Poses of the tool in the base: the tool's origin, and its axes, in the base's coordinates. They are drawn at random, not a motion.
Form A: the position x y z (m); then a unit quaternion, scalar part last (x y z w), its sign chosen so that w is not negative.
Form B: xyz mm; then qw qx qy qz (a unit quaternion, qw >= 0). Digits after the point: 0 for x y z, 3 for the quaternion.
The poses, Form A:
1: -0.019 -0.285 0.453 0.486 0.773 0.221 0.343
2: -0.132 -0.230 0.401 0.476 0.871 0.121 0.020
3: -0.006 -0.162 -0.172 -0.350 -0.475 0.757 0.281
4: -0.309 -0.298 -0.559 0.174 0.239 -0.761 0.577
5: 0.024 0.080 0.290 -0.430 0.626 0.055 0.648
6: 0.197 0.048 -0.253 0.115 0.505 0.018 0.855
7: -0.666 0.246 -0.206 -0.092 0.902 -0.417 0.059
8: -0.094 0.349 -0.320 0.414 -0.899 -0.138 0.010
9: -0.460 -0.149 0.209 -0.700 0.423 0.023 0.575
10: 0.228 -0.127 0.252 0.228 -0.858 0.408 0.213
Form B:
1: -19 -285 453 0.343 0.486 0.773 0.221
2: -132 -230 401 0.020 0.476 0.871 0.121
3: -6 -162 -172 0.281 -0.350 -0.475 0.757
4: -309 -298 -559 0.577 0.174 0.239 -0.761
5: 24 80 290 0.648 -0.430 0.626 0.055
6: 197 48 -253 0.855 0.115 0.505 0.018
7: -666 246 -206 0.059 -0.092 0.902 -0.417
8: -94 349 -320 0.010 0.414 -0.899 -0.138
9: -460 -149 209 0.575 -0.700 0.423 0.023
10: 228 -127 252 0.213 0.228 -0.858 0.408
